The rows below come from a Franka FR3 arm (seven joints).
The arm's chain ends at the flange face. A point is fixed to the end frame.
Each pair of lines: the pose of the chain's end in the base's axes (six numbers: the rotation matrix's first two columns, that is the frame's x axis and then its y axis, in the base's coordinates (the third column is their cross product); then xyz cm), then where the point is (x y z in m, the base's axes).
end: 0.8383 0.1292 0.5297 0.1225 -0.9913 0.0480 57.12 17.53 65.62
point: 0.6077 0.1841 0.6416
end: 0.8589 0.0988 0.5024 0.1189 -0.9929 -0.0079 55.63 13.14 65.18
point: 0.5923 0.1409 0.6362
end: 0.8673 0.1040 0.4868 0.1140 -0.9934 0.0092 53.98 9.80 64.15
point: 0.5756 0.1070 0.6252
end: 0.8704 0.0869 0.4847 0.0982 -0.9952 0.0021 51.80 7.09 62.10
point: 0.5538 0.0794 0.6046
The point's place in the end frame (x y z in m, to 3 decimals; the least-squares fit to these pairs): 0.024 -0.005 0.032
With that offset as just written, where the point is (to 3 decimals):
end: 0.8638 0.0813 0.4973 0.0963 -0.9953 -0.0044 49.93 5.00 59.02
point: 0.535 0.059 0.574
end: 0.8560 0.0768 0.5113 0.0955 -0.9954 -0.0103 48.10 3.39 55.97
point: 0.517 0.043 0.545
